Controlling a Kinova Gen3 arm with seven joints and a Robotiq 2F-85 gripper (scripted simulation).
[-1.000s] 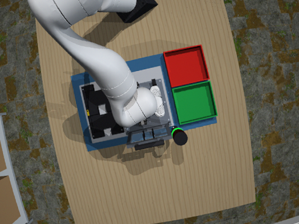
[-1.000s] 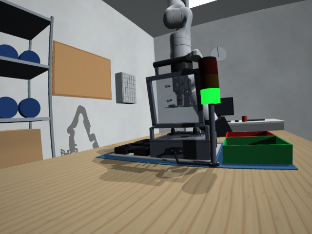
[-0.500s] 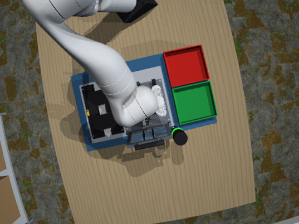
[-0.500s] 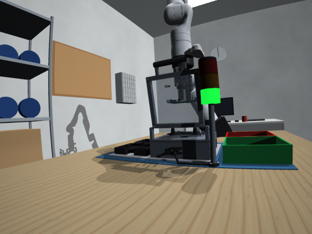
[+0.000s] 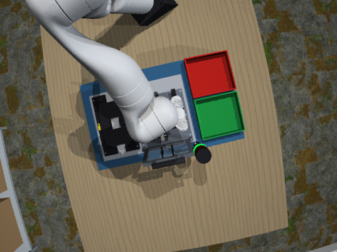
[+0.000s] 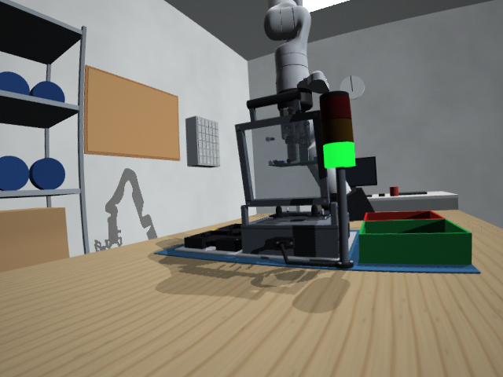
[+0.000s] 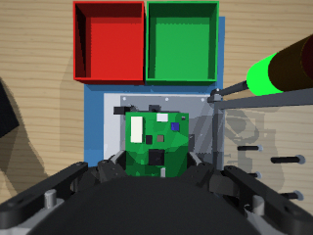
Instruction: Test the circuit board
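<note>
Now: hand 200 mm to the right of the green bin, 170 mm above it and 40 mm short of it. Round my hand: black hook (90 mm below, 60 mm to the left, 60 mm behind); then green circuit board (10 mm below); then clear lid (120 mm ahead).
</note>
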